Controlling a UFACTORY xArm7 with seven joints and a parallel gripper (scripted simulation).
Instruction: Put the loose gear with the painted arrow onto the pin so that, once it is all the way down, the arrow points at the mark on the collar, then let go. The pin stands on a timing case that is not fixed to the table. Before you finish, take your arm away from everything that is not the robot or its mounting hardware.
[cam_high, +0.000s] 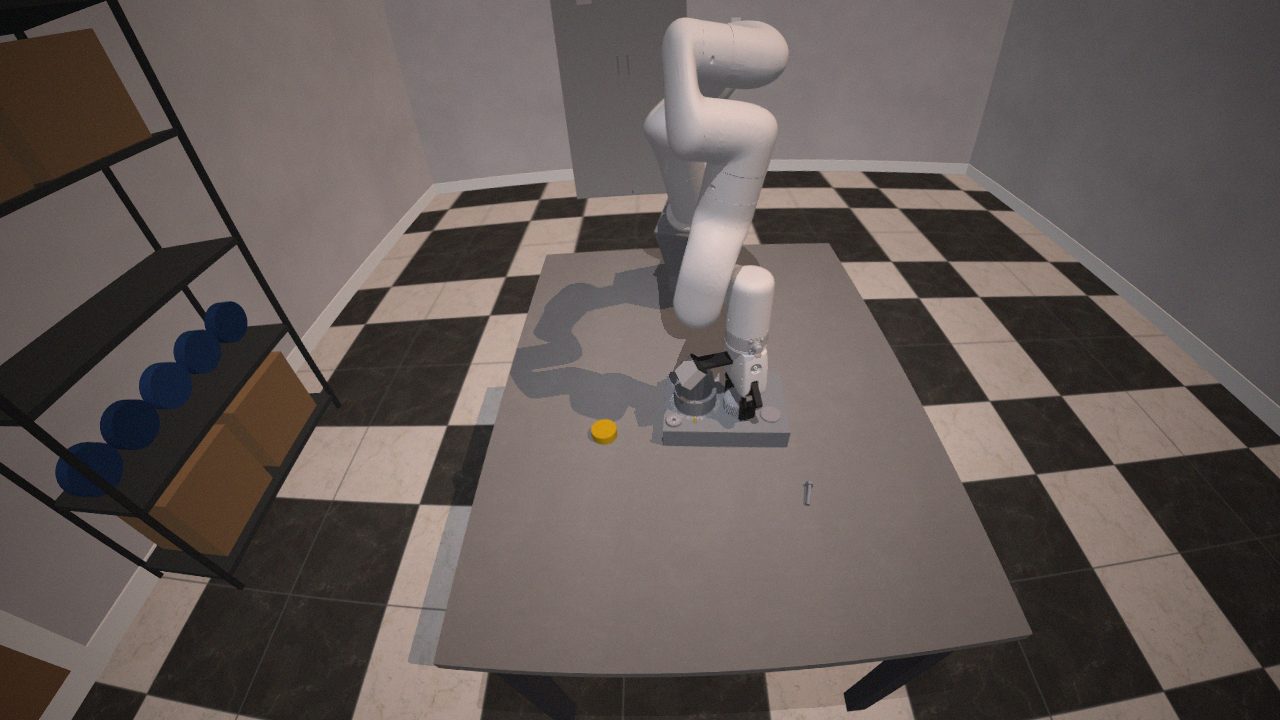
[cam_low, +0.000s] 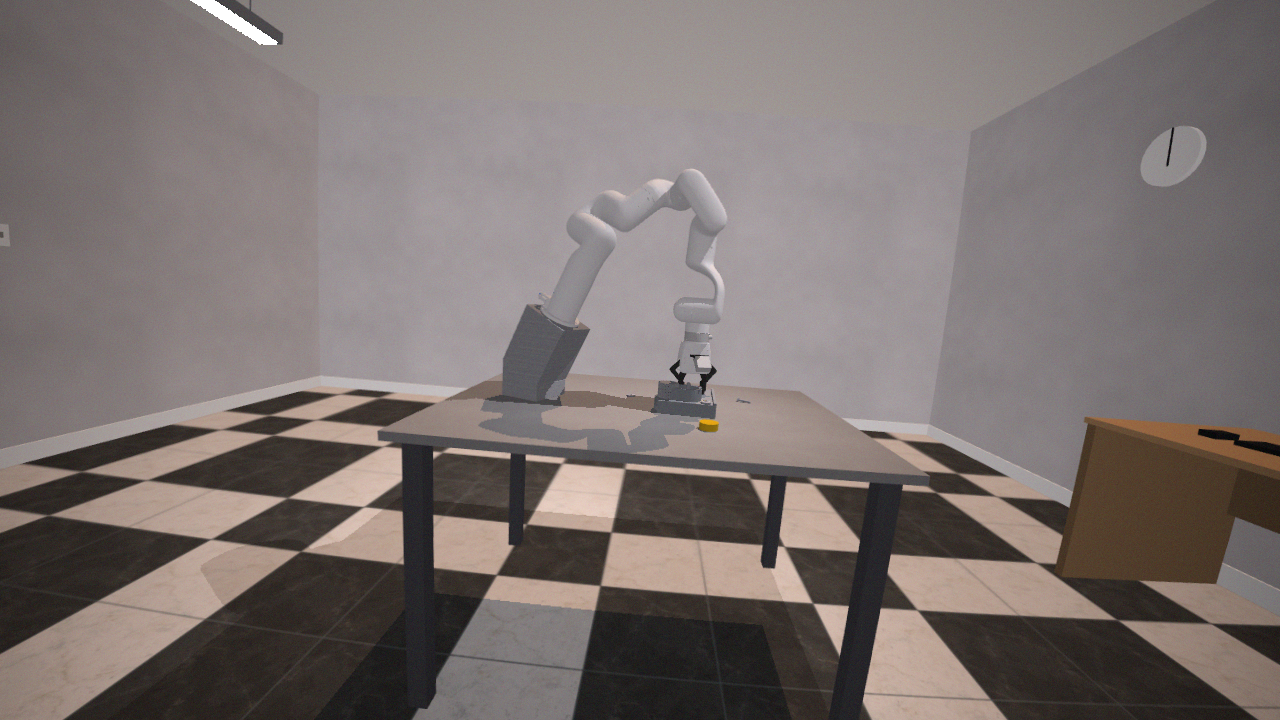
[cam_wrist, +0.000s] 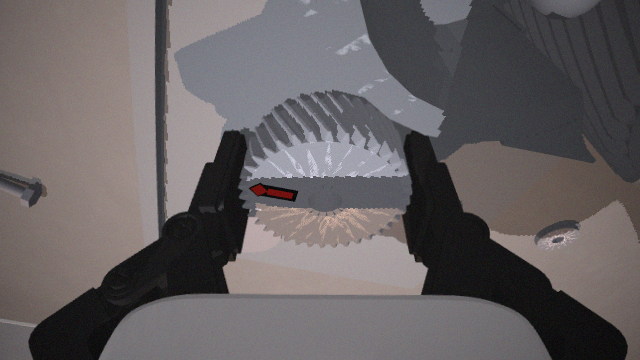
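My gripper is now 60 mm to the right of the pale round disc, 20 mm short of it and 10 mm above it. Round my hand: yellow disc (260 mm to the right, 70 mm ahead, 40 mm below); small bolt (170 mm ahead, 130 mm to the left, 50 mm below); gear (right at my hand).
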